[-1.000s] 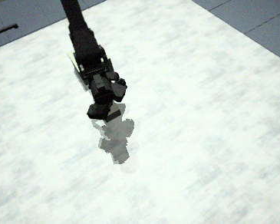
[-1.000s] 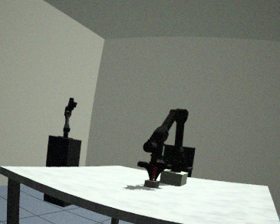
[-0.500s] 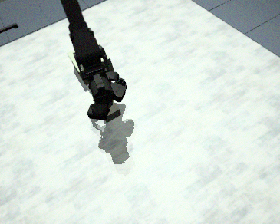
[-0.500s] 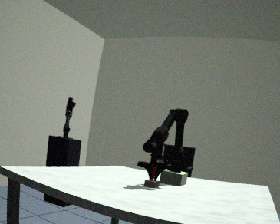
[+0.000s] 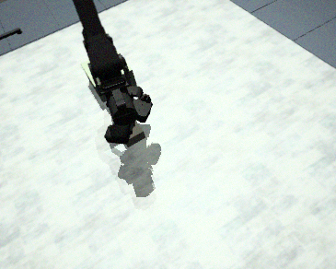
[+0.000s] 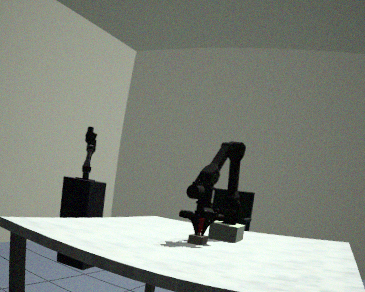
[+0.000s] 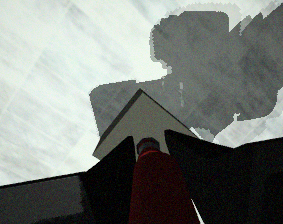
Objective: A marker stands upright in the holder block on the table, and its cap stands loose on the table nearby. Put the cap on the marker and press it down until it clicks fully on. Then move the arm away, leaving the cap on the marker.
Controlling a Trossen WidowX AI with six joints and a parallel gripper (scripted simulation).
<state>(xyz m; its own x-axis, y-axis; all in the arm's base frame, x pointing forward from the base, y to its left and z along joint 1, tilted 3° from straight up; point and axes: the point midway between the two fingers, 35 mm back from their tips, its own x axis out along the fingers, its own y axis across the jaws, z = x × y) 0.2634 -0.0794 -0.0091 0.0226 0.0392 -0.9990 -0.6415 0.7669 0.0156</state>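
Right now my gripper tip is 2 cm above the holder block and 1 cm past it. The rest, counted from my gripper tip: red cap (5 cm above, 1 cm behind); then red marker (3 cm above, 1 cm behind).
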